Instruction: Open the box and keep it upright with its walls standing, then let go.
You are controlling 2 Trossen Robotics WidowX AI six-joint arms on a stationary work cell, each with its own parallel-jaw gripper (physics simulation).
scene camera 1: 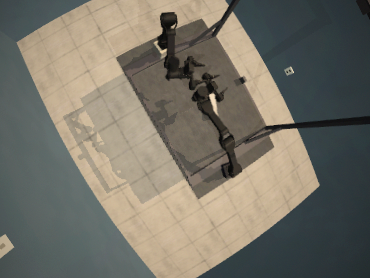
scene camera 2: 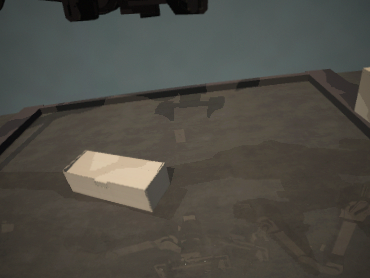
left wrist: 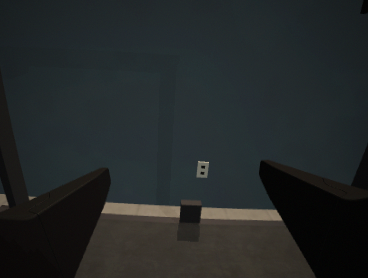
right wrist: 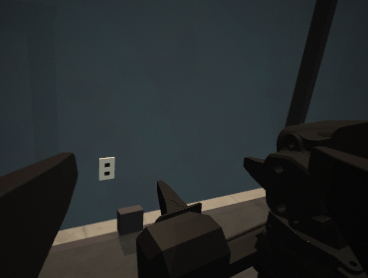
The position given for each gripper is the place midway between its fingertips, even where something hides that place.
The left gripper (right wrist: pixel 205 172) is open, holding nothing. The right gripper (right wrist: pixel 194 161) is open, holding nothing.
